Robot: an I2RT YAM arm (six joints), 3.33 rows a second.
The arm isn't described. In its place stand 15 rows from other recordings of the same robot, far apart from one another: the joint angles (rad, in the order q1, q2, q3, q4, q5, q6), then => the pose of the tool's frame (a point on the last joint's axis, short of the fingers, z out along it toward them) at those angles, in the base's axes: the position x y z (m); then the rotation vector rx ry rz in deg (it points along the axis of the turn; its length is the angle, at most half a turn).
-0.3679, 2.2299, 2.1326, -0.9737, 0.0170, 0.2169 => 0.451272 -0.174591 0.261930 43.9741 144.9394 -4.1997
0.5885, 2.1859, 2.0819, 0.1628, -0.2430, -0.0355 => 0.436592 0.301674 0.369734 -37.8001 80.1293 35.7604
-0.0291, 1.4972, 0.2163, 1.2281, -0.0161, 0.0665 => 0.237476 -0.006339 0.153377 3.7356 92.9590 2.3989
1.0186, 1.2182, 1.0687, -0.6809, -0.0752, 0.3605 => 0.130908 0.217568 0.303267 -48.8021 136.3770 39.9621
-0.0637, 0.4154, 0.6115, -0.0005, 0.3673, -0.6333 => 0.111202 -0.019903 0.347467 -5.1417 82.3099 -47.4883
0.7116, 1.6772, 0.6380, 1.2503, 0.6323, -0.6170 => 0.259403 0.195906 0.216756 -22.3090 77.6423 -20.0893
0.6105, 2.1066, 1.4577, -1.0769, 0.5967, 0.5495 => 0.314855 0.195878 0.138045 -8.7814 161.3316 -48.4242
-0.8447, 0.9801, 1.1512, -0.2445, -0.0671, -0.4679 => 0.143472 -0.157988 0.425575 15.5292 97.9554 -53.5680
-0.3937, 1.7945, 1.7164, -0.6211, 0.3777, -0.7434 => 0.373101 -0.169197 0.342701 -11.9419 138.3809 -56.9684
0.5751, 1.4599, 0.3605, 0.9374, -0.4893, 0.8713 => 0.208691 0.155211 0.167845 -6.8373 112.0173 82.2895
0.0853, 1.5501, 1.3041, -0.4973, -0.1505, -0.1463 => 0.345450 0.034896 0.302079 -19.6165 130.7745 8.1899
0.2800, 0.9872, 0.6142, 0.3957, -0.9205, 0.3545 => 0.203672 0.088050 0.302568 -40.5394 87.9074 68.2179
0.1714, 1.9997, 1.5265, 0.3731, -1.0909, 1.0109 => 0.452992 0.110461 0.286303 -9.2188 111.7636 99.0933
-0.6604, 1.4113, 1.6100, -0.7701, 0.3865, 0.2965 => 0.225838 -0.192411 0.423479 68.3109 103.1636 -35.8316
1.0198, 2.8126, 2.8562, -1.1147, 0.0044, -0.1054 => 0.295674 0.480881 0.173220 -81.7043 129.7320 16.9679
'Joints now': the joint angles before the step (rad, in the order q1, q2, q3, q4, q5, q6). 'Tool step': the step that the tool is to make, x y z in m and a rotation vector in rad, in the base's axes. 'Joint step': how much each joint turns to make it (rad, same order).
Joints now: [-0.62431 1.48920 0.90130 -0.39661 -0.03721 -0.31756]
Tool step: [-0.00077 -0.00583 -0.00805 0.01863 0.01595 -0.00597]
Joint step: [-0.01870 0.02943 -0.00086 0.00608 -0.01159 -0.00767]
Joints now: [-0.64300 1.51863 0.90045 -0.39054 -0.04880 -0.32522]
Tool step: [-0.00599 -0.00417 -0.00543 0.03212 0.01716 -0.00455]
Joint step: [-0.02622 0.00921 -0.00649 -0.01816 -0.02405 -0.01078]
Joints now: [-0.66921 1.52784 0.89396 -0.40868 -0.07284 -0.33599]
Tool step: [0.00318 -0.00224 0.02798 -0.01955 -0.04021 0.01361]
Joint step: [-0.00116 -0.03528 0.07425 -0.06648 -0.01593 -0.00758]
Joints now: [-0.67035 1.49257 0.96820 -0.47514 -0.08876 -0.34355]
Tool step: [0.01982 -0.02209 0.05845 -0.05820 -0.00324 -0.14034]
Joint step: [-0.00298 0.05974 0.28253 -0.18106 0.11286 0.08967]
